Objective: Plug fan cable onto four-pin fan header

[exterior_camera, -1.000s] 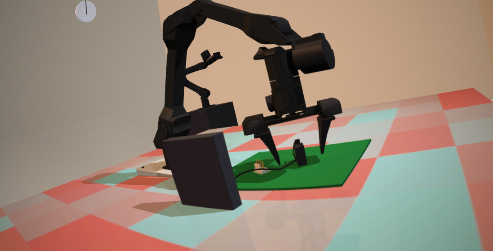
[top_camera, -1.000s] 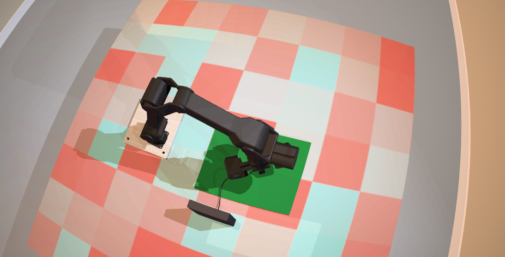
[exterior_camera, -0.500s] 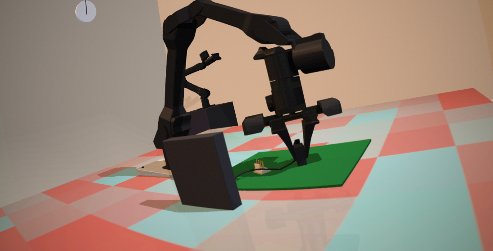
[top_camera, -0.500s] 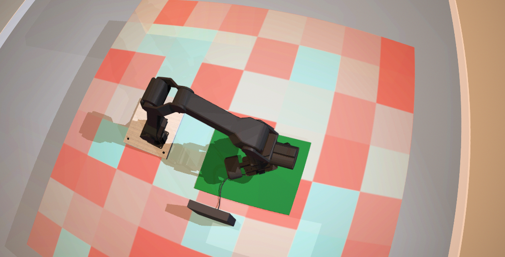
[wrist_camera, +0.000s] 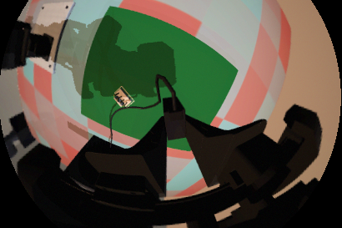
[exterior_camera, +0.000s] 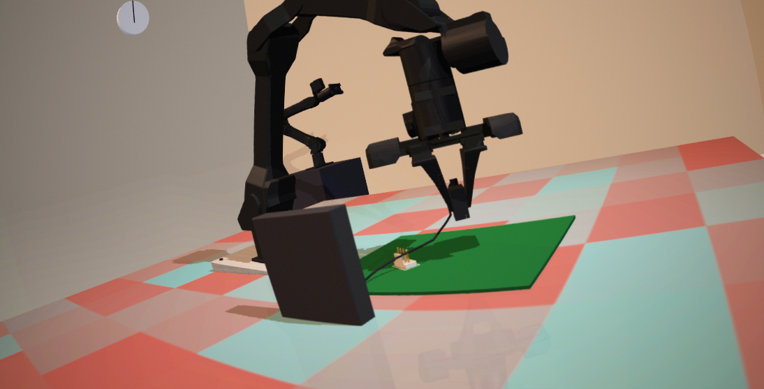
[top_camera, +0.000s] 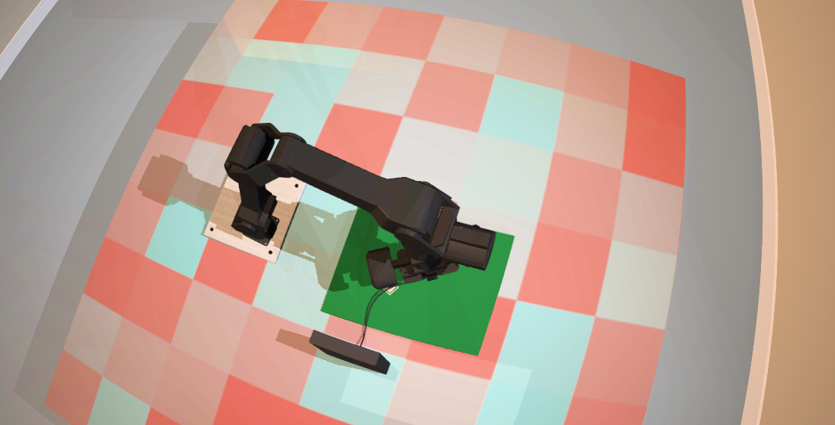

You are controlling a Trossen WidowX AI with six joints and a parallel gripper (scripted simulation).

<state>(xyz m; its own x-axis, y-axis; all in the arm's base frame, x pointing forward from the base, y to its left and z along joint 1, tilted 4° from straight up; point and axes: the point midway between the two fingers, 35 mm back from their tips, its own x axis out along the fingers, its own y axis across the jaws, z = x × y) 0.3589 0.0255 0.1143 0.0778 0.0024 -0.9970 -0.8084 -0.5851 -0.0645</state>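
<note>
Now: gripper tip 8 cm past the four-pin fan header, 6 cm above it and 3 cm to the left of it. From my gripper tip the other things lie so: green board (8 cm below, 3 cm behind); black plug (1 cm to the left, 1 cm above); black fan (18 cm to the right, 7 cm behind, 1 cm below).
</note>
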